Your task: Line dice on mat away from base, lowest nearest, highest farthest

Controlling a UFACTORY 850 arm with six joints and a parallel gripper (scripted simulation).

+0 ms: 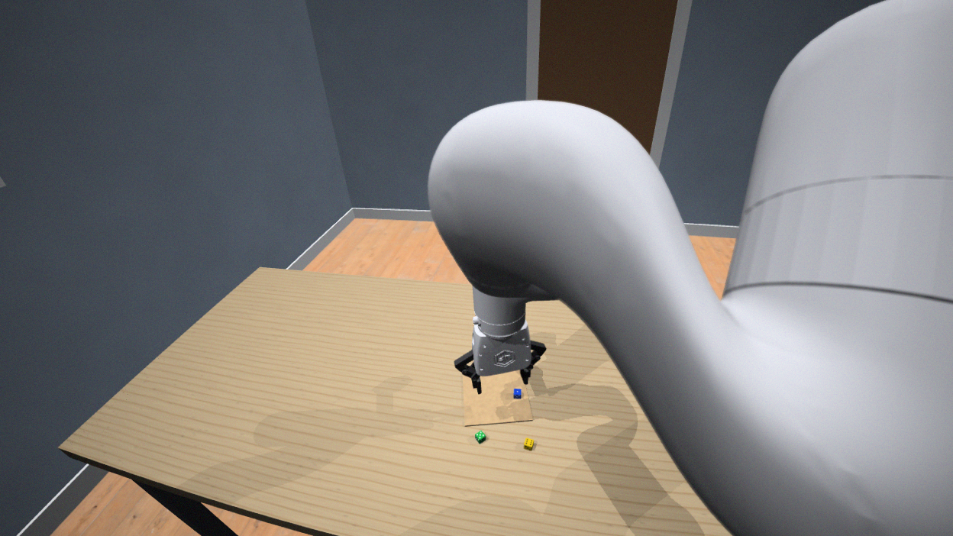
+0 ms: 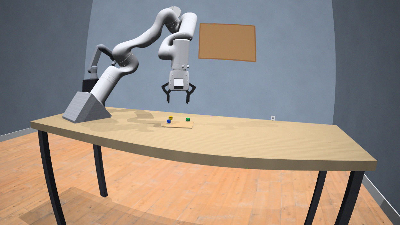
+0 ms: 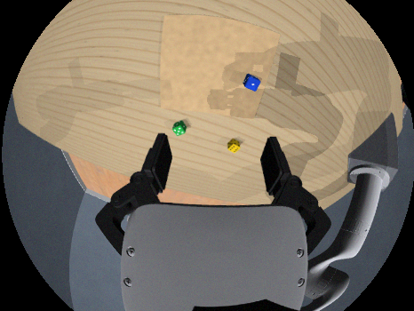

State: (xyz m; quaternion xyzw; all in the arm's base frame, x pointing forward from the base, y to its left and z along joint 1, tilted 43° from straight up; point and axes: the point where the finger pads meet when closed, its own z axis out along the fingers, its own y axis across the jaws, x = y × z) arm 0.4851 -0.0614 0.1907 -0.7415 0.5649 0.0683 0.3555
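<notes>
The green die is 100 mm below my hand, 70 mm to the left of it and 30 mm ahead of it. Round my hand: yellow die (100 mm below, 70 mm to the left, 60 mm behind); blue die (100 mm below, 40 mm to the right, 30 mm behind); tan mat (110 mm below, 40 mm to the right, 20 mm ahead).
</notes>
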